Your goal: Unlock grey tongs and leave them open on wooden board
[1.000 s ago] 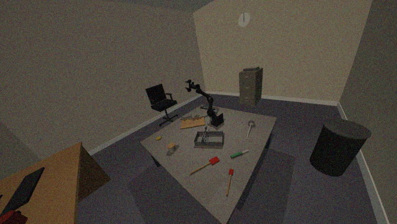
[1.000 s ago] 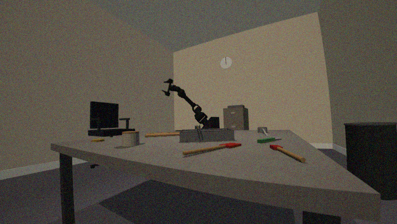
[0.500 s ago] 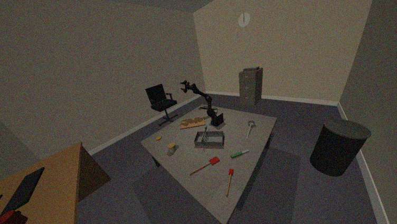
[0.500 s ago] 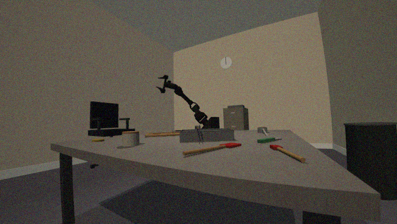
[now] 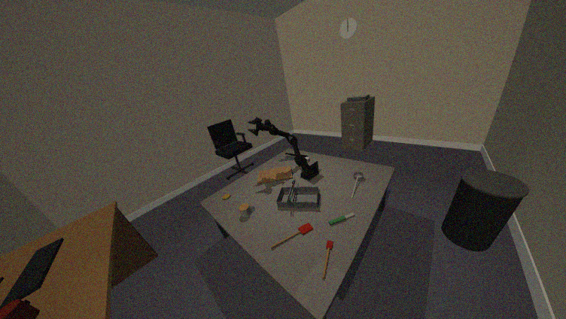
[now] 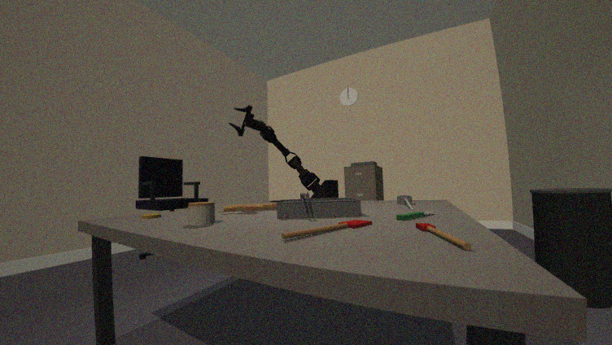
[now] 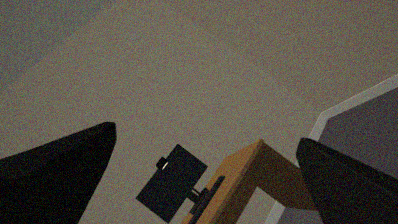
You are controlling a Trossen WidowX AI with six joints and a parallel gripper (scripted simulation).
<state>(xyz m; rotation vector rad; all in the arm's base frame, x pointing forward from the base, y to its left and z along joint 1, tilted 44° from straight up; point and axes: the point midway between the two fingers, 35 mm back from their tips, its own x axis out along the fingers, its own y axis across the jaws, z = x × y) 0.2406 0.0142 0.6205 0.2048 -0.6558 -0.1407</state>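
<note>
The roasting tin is 5 cm ahead of my gripper tip, 61 cm to the left of it and 52 cm below it. Round my gripper tip: yellow disc 44 cm ahead, 4 cm to the left, 53 cm below; then wooden board 7 cm behind, 14 cm to the left, 54 cm below; then green-handled tool 2 cm ahead, 97 cm to the left, 54 cm below.
</note>
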